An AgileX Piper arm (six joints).
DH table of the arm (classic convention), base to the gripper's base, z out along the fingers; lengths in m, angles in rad. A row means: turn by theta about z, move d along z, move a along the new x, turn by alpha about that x. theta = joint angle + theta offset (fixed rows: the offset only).
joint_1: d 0.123  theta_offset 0  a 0  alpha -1.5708
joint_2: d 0  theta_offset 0.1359  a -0.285  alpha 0
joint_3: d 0  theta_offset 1.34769  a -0.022  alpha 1.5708
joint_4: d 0.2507  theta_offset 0  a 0  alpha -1.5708
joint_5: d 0  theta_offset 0  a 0  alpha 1.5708
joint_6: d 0.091  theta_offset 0  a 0  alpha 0
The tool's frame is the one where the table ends.
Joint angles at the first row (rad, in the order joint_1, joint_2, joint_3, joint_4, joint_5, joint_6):
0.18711, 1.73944, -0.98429, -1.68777, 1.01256, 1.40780
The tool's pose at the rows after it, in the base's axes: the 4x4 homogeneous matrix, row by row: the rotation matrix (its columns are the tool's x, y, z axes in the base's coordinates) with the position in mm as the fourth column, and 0 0 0 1 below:
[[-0.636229 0.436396 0.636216 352.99], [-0.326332 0.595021 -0.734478 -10.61], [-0.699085 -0.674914 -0.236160 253.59], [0 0 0 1]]
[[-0.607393 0.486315 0.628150 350.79], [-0.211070 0.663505 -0.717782 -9.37], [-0.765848 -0.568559 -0.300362 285.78], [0 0 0 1]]
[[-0.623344 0.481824 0.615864 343.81], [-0.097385 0.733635 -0.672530 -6.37], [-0.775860 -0.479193 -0.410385 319.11], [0 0 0 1]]
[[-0.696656 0.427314 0.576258 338.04], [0.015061 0.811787 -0.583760 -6.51], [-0.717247 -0.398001 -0.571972 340.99], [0 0 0 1]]
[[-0.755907 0.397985 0.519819 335.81], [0.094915 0.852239 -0.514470 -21.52], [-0.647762 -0.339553 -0.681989 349.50], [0 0 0 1]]
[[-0.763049 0.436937 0.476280 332.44], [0.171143 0.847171 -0.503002 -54.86], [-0.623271 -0.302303 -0.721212 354.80], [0 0 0 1]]
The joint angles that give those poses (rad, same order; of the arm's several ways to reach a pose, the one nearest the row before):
0.18828, 1.71939, -1.04099, -1.66053, 1.00465, 1.35589
0.18828, 1.65803, -1.12683, -1.49328, 0.97046, 1.26868
0.18828, 1.59654, -1.23058, -1.24432, 0.95999, 1.07080
0.16178, 1.56871, -1.34463, -0.92716, 0.99045, 0.80296
0.08746, 1.56871, -1.41825, -0.70874, 1.02972, 0.61055
-0.03142, 1.56871, -1.45353, -0.60383, 1.03348, 0.50869

